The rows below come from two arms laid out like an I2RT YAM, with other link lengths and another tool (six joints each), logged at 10 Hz.
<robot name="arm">
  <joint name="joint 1" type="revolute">
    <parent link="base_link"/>
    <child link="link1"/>
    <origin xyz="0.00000 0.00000 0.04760" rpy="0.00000 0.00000 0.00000"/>
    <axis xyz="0 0 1"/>
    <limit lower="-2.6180" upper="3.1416"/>
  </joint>
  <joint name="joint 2" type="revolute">
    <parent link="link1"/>
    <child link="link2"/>
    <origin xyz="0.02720 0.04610 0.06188" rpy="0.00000 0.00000 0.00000"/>
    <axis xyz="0 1 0"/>
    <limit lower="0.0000" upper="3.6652"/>
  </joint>
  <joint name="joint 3" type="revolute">
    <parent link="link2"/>
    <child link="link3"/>
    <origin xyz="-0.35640 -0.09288 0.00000" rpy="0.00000 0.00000 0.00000"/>
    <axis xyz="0 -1 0"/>
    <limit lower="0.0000" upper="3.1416"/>
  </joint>
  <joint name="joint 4" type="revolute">
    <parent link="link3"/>
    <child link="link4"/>
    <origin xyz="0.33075 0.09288 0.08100" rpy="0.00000 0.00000 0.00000"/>
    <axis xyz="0 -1 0"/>
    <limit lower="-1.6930" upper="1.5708"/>
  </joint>
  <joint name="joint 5" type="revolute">
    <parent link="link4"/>
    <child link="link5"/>
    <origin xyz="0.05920 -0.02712 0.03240" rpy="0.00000 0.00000 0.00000"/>
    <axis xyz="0 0 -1"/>
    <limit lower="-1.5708" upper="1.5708"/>
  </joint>
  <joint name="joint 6" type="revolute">
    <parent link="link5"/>
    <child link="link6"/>
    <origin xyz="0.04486 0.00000 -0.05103" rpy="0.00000 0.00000 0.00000"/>
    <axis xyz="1 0 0"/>
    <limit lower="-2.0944" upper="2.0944"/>
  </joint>
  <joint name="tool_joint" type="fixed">
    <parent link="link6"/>
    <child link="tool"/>
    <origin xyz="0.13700 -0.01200 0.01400" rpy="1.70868 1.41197 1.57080"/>
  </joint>
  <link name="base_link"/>
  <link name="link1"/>
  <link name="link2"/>
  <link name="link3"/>
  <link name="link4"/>
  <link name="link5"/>
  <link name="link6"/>
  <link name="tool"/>
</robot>
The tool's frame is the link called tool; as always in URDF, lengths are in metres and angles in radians.
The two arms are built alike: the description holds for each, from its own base.
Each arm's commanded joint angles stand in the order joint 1, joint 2, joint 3, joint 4, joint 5, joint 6.
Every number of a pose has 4 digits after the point.
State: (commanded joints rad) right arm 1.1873 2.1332 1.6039 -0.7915 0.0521 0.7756; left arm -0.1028 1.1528 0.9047 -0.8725 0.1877 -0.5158
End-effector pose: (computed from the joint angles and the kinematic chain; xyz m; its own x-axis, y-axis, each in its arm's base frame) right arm 0.2276 0.5406 0.0773 -0.9564 -0.2239 -0.1876 -0.2342 0.9716 0.0344; left arm 0.3222 -0.0518 0.2187 -0.9026 -0.2520 -0.3490 -0.0857 0.8997 -0.4281
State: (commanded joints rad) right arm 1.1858 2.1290 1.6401 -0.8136 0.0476 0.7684; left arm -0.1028 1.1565 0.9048 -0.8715 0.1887 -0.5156
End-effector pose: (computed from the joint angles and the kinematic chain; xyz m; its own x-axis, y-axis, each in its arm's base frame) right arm 0.2303 0.5469 0.0921 -0.9541 -0.2268 -0.1958 -0.2408 0.9693 0.0504; left arm 0.3228 -0.0520 0.2178 -0.9037 -0.2516 -0.3465 -0.0862 0.8995 -0.4284
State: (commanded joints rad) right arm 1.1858 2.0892 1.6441 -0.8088 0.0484 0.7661; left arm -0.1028 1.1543 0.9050 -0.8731 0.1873 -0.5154
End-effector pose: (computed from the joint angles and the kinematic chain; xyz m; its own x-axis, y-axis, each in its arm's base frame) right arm 0.2314 0.5493 0.1165 -0.9495 -0.2193 -0.2243 -0.2440 0.9657 0.0886; left arm 0.3223 -0.0517 0.2183 -0.9032 -0.2516 -0.3477 -0.0862 0.9000 -0.4273
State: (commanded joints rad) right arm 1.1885 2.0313 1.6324 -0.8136 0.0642 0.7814; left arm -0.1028 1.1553 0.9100 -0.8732 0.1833 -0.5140
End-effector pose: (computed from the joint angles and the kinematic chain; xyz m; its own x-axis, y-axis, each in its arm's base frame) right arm 0.2302 0.5431 0.1446 -0.9470 -0.1948 -0.2553 -0.2302 0.9661 0.1170; left arm 0.3236 -0.0511 0.2201 -0.9015 -0.2507 -0.3527 -0.0847 0.9015 -0.4243
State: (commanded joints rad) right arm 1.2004 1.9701 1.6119 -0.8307 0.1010 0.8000; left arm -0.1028 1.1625 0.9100 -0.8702 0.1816 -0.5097
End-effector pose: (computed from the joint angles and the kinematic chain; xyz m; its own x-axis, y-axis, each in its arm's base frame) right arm 0.2251 0.5310 0.1701 -0.9410 -0.1735 -0.2907 -0.2163 0.9687 0.1220; left arm 0.3250 -0.0511 0.2182 -0.9033 -0.2467 -0.3509 -0.0832 0.9034 -0.4207
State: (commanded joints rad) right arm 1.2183 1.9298 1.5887 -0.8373 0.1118 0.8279; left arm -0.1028 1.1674 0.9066 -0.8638 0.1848 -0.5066
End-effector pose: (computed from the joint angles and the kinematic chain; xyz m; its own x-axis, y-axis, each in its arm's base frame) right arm 0.2137 0.5240 0.1822 -0.9417 -0.1586 -0.2969 -0.2053 0.9695 0.1335; left arm 0.3260 -0.0518 0.2160 -0.9049 -0.2434 -0.3492 -0.0801 0.9031 -0.4219
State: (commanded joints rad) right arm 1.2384 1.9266 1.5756 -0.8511 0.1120 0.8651; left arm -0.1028 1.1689 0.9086 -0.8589 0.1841 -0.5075
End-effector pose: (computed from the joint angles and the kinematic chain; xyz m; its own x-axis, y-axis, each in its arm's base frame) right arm 0.2007 0.5211 0.1773 -0.9494 -0.1490 -0.2765 -0.1890 0.9741 0.1238; left arm 0.3277 -0.0518 0.2169 -0.9028 -0.2445 -0.3539 -0.0789 0.9029 -0.4226
